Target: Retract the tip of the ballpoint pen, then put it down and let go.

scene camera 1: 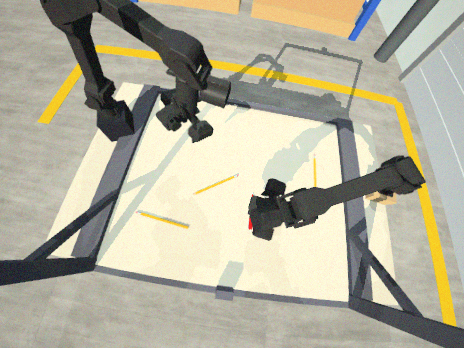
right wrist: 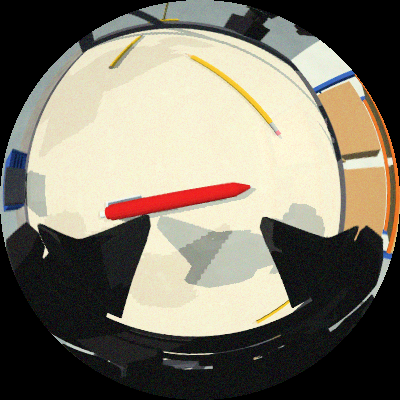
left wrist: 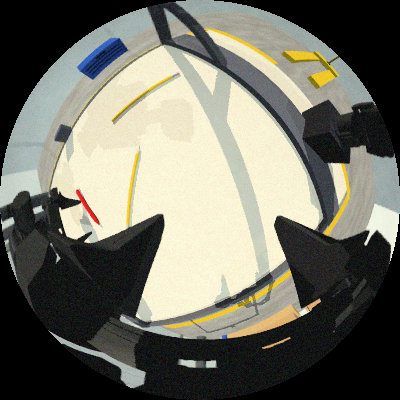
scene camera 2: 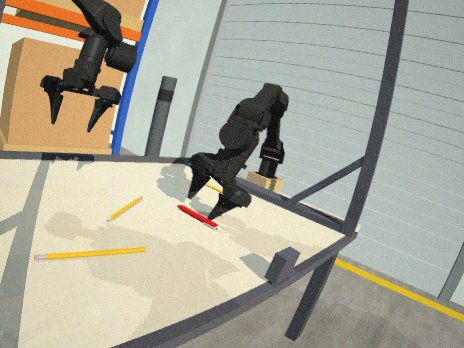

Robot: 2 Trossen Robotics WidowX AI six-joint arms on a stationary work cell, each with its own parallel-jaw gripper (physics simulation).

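Seen in the pictures: left gripper, fingertip midpoint: [scene camera 1: 185,132] [left wrist: 222,220] [scene camera 2: 70,128]; right gripper, fingertip midpoint: [right wrist: 207,222] [left wrist: 85,216] [scene camera 2: 198,208]; left arm's base at its link origin: [scene camera 1: 110,112] [left wrist: 341,130]; right arm's base at its link origin: [scene camera 2: 266,175].
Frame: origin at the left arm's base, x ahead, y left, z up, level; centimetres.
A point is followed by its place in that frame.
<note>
A red ballpoint pen [scene camera 1: 250,223] @(y -50.0, x 39.2, z -9.4 cm) [scene camera 2: 198,217] @(y -46.9, x 40.0, z -9.8 cm) [left wrist: 88,206] @(y -45.2, x 40.6, z -10.1 cm) [right wrist: 175,199] @(y -46.4, x 40.8, z -9.4 cm) lies flat on the cream table. In the right wrist view, its white button and grey clip are at the left end and its cone points right; whether a writing tip sticks out is too small to tell. My right gripper [scene camera 2: 200,209] @(y -45.4, x 43.5, z -9.2 cm) [right wrist: 207,222] @(y -45.4, x 43.5, z -9.2 cm) is open and empty, low over the table beside the pen, with one finger near the button end; its arm hides part of the pen in scene camera 1. My left gripper [scene camera 2: 71,127] @(y -18.3, x 24.9, z 4.2 cm) [left wrist: 222,220] @(y -18.3, x 24.9, z 4.2 cm) is open and empty, high above the table.
Yellow pencils [scene camera 1: 216,184] [scene camera 2: 90,254] [left wrist: 145,96] [right wrist: 232,85] lie apart from the pen. Dark frame bars edge the table, and a small dark block [scene camera 1: 224,292] @(y -66.9, x 25.0, z -4.9 cm) [scene camera 2: 282,265] @(y -67.3, x 22.2, z -6.4 cm) stands at the near edge. Cardboard boxes [scene camera 2: 65,95] stand on a shelf unit beyond.
</note>
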